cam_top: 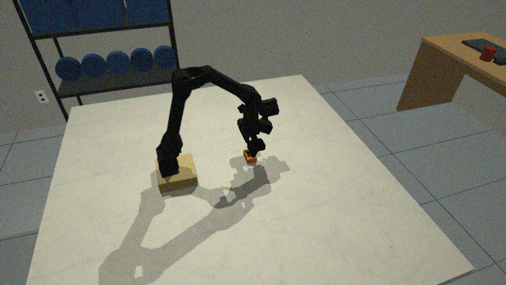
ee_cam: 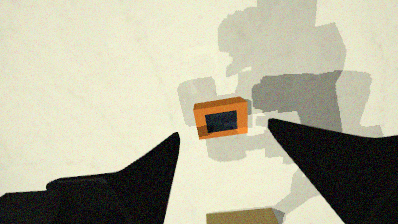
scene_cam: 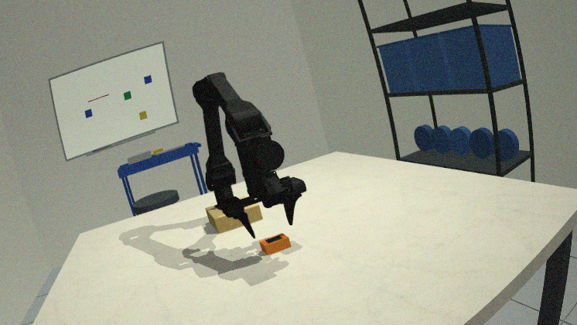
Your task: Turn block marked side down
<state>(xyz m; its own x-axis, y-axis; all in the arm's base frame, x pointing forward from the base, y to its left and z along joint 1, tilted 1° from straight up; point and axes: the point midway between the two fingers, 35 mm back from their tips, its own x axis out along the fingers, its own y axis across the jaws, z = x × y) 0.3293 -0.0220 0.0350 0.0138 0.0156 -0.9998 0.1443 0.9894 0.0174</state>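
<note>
My gripper tip is now 3 cm above the block.
</note>
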